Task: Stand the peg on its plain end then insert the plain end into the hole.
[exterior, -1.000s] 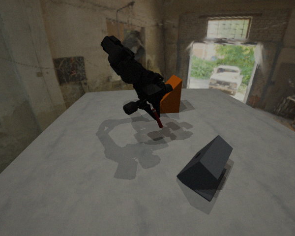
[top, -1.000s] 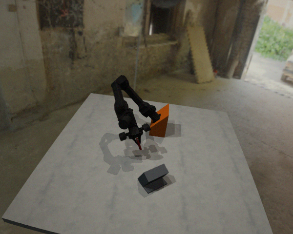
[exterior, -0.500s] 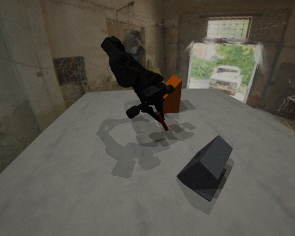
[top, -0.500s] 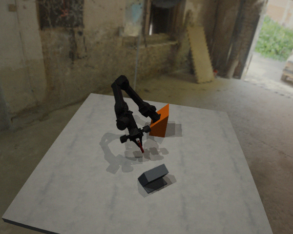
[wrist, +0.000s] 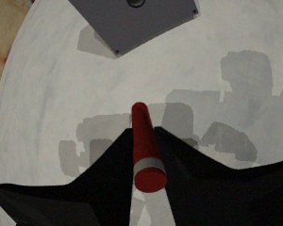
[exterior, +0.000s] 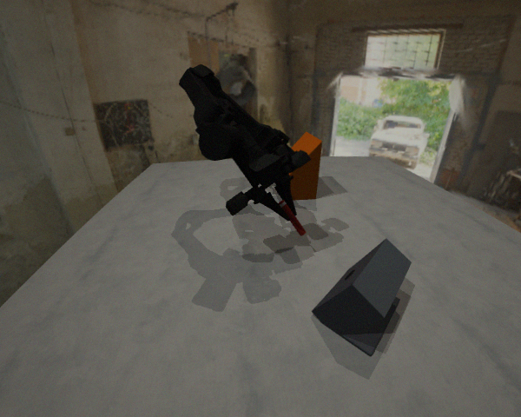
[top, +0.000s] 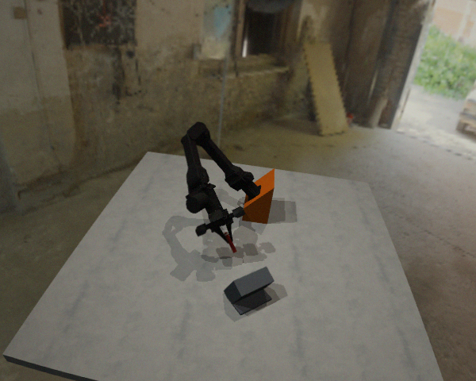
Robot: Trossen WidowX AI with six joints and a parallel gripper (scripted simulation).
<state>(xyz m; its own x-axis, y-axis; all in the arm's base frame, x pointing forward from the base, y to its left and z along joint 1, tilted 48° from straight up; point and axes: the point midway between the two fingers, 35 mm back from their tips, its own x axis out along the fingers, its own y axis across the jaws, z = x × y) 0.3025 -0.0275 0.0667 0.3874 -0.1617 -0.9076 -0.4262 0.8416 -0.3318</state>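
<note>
Now: gripper tip 150 mm short of the dark grey sloped panel, 90 mm to the right of it and 40 mm above it. The rest, counted from my gripper tip: red peg: 10 mm to the right, 10 mm behind, 10 mm above.
</note>
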